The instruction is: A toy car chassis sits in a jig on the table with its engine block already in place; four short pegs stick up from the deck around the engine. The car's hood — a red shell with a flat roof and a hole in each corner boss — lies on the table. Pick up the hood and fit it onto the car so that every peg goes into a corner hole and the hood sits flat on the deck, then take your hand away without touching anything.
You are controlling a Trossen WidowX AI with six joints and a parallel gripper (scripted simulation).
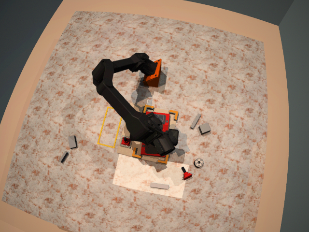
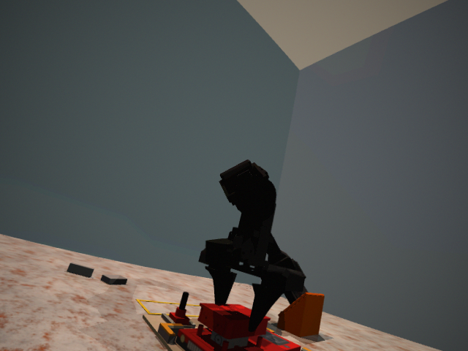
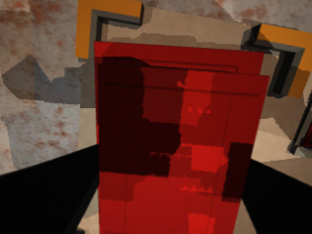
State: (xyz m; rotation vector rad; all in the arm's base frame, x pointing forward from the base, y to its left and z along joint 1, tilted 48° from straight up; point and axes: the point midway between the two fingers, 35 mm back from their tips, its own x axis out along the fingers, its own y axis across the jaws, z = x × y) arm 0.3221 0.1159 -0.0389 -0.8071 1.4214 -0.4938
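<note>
Now: the grey engine block 30 mm below my gripper tip and 10 mm to the left of it. From my gripper tip the other things lie so: red hood 10 mm above.
</note>
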